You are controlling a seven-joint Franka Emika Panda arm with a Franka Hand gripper.
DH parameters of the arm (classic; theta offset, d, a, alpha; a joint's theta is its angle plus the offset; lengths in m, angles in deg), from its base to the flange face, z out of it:
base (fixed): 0 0 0 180
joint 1: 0 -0.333 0 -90
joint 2: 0 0 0 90
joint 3: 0 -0.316 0.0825 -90
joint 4: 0 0 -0.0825 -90
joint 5: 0 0.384 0 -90
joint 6: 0 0 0.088 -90
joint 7: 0 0.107 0 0
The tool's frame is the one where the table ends.
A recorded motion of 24 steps. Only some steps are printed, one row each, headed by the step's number.
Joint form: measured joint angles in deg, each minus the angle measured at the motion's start. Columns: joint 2, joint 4, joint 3, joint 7, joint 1, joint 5, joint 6.
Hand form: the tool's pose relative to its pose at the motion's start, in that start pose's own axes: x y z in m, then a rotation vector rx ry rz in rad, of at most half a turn. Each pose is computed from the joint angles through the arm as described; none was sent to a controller.
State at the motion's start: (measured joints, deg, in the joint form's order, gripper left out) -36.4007 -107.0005 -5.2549 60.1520 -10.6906 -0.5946 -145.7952
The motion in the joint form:
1: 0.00 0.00 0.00 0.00 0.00 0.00 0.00
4: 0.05 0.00 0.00 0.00 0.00 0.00 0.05
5: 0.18 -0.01 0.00 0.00 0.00 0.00 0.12
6: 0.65 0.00 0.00 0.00 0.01 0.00 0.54
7: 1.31 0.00 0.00 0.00 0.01 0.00 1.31
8: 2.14 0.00 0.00 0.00 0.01 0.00 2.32
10: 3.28 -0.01 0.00 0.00 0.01 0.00 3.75
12: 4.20 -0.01 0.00 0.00 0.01 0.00 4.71
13: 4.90 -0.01 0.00 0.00 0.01 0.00 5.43
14: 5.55 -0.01 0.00 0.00 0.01 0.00 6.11
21: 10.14 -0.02 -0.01 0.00 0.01 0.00 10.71
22: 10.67 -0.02 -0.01 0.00 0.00 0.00 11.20
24: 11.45 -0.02 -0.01 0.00 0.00 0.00 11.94
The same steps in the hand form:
1: 0.0000 0.0000 0.0000 0.0000 0.0000 0.0000
4: 0.0000 -0.0001 -0.0005 0.0000 0.0001 0.0000
5: 0.0001 -0.0003 -0.0017 0.0006 0.0006 -0.0002
6: 0.0004 -0.0009 -0.0063 0.0012 0.0017 -0.0004
7: 0.0005 -0.0015 -0.0125 -0.0010 0.0016 -0.0010
8: 0.0006 -0.0021 -0.0201 -0.0044 0.0010 -0.0017
10: 0.0004 -0.0027 -0.0305 -0.0098 -0.0002 -0.0026
12: 0.0004 -0.0033 -0.0392 -0.0111 0.0005 -0.0034
13: 0.0004 -0.0038 -0.0459 -0.0120 0.0012 -0.0039
14: 0.0003 -0.0041 -0.0520 -0.0130 0.0018 -0.0044
21: -0.0013 -0.0051 -0.0959 -0.0170 0.0074 -0.0077
22: -0.0017 -0.0051 -0.1010 -0.0168 0.0084 -0.0082
24: -0.0022 -0.0050 -0.1086 -0.0169 0.0097 -0.0087

